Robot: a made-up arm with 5 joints.
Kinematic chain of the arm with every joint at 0, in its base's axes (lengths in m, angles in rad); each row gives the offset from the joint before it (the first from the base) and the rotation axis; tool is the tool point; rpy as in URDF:
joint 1: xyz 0.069 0 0.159 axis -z
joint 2: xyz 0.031 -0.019 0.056 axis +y
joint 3: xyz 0.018 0 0.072 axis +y
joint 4: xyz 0.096 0 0.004 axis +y
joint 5: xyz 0.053 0.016 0 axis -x
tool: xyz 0 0 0 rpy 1.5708 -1.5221 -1.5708
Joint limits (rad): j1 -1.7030..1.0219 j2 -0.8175..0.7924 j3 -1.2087..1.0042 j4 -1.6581..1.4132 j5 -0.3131..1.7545
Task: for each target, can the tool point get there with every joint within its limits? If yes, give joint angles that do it. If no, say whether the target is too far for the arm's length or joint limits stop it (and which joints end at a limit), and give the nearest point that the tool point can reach.
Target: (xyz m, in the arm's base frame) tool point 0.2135 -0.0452 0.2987
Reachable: yes | joints 0.2833 -0.6313 0.5796 -0.0623 0.1376
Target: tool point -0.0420 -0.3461 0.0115
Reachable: no: too far | nearest point 0.1555 -0.1472 0.1244 | short by 0.302 m
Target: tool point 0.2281 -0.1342 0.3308
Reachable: yes | joints 0.6861 0.3855 -0.5587 -0.5565 0.6068
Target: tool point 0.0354 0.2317 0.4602
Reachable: no: too far | nearest point 0.0491 0.1723 0.3869 | short by 0.095 m
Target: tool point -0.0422 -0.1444 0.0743
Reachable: no: joint limits stop it (at a limit: joint 1, joint 2) | nearest point 0.1032 -0.0616 0.1057 | short by 0.170 m
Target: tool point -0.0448 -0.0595 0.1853
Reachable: no: joint limits stop it (at a limit: joint 1, joint 2, joint 3, joint 4) | nearest point 0.0792 -0.0224 0.1619 | short by 0.132 m
